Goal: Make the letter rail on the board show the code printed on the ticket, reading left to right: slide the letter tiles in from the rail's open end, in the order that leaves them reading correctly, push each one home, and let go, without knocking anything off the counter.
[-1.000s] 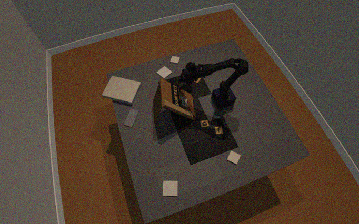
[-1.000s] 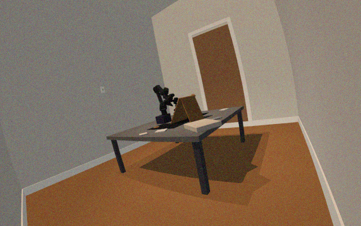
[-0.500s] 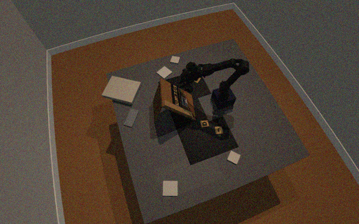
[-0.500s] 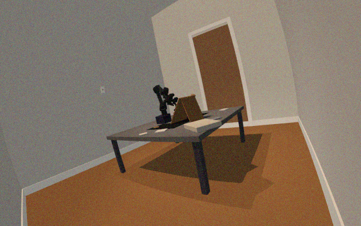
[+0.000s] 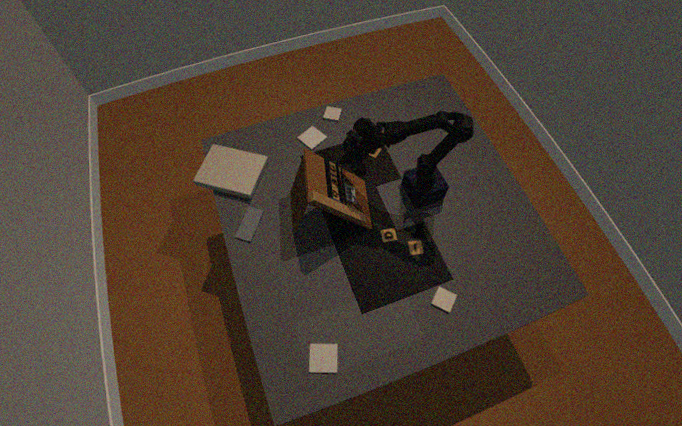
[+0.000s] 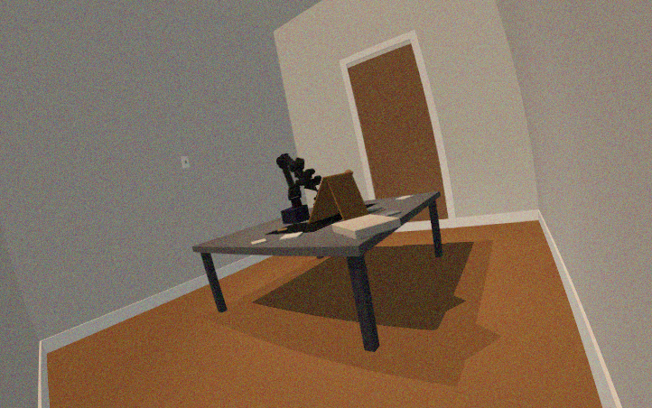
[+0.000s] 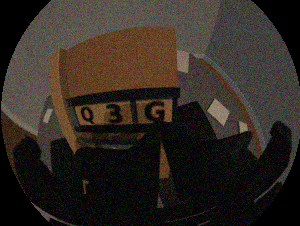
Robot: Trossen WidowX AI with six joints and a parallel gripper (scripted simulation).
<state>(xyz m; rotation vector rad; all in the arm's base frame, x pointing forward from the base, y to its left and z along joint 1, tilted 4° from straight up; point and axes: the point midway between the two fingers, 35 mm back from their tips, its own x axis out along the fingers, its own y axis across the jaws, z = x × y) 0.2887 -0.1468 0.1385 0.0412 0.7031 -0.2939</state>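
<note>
The white ticket is 110 mm below my gripper tip, 80 mm to the left of it and 10 mm behind it. The rest, counted from my gripper tip: black mat 200 mm below, 160 mm to the left, 110 mm behind; then grey slab 410 mm ahead, 200 mm below, 10 mm to the left; then letter tile 220 mm behind, 200 mm below, 130 mm to the right.
</note>
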